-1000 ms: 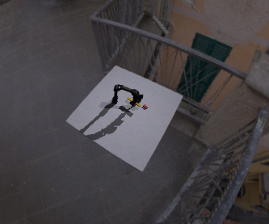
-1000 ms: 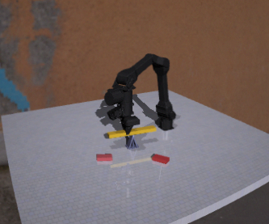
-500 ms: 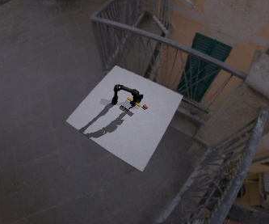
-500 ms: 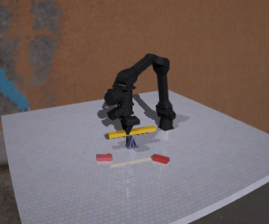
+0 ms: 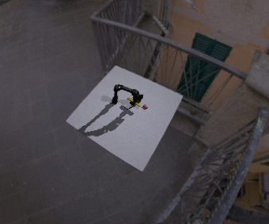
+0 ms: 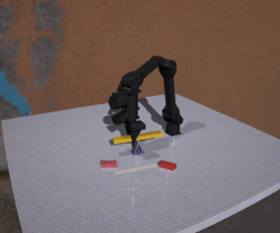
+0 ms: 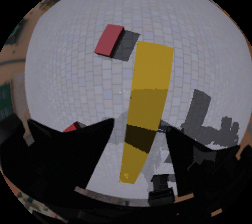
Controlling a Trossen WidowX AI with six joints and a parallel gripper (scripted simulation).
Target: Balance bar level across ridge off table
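Right now my gripper tip is 30 mm past the yellow bar.
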